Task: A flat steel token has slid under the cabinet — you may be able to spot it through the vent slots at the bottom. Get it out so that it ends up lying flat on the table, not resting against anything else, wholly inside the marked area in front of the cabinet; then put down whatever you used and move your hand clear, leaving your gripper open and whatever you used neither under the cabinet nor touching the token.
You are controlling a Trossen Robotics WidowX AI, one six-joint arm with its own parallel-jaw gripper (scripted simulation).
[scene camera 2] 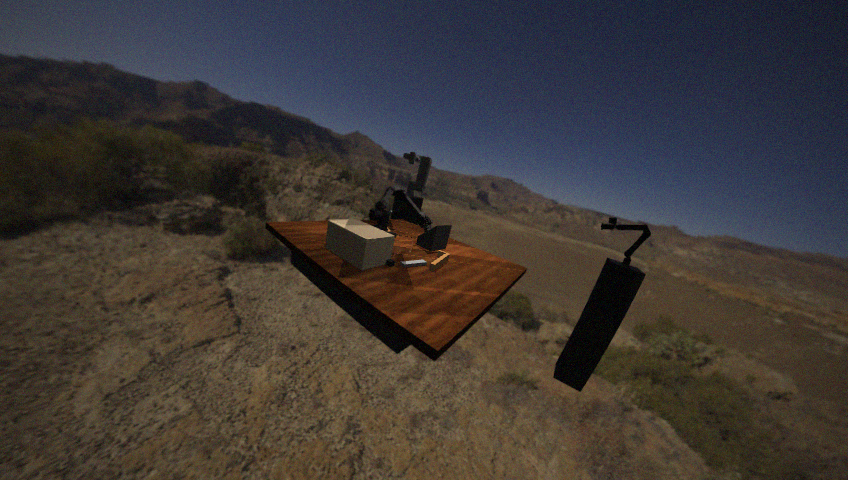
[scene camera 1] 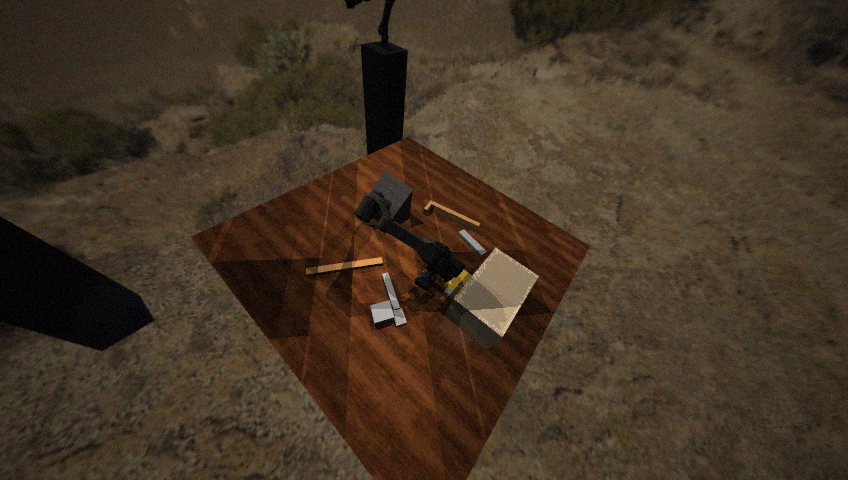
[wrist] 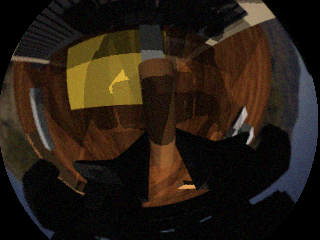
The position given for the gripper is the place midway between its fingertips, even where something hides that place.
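Gripper [wrist: 160, 131]. Beige cabinet [scene camera 2: 360, 244].
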